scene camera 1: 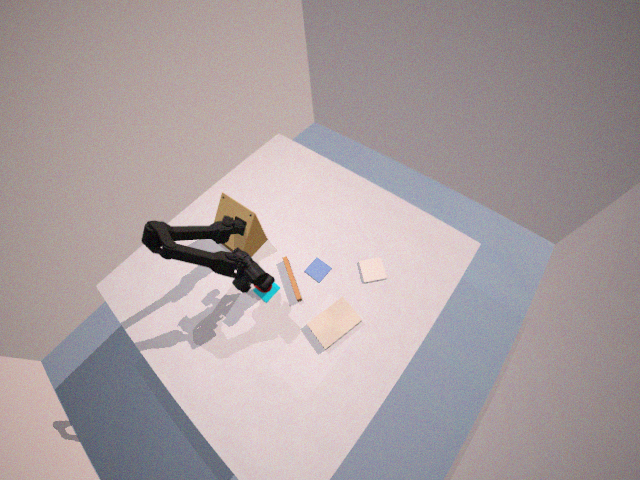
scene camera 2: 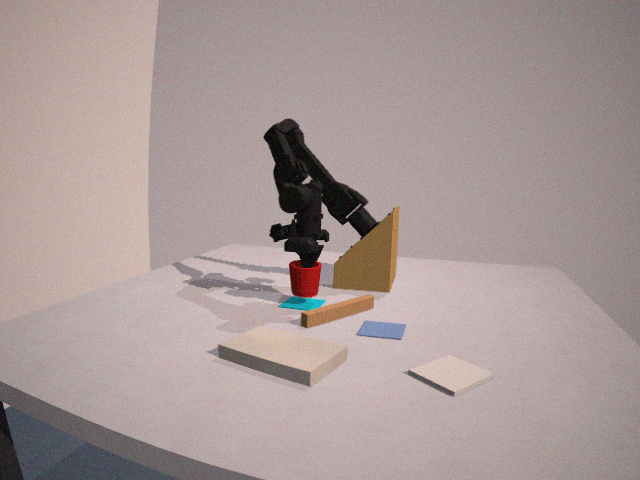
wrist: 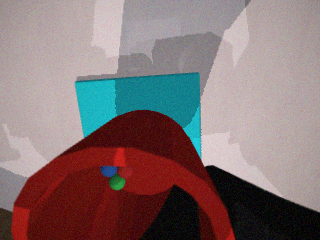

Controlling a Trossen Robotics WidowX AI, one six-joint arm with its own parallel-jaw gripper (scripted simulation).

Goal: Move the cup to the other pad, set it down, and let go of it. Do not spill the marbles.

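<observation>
I can see a thick beige slab in scene camera 1 and in scene camera 2, but in the wrist view the slab is out of frame. On the slab, [scene camera 1: 333, 323] and [scene camera 2: 279, 346] are the same spot.
</observation>
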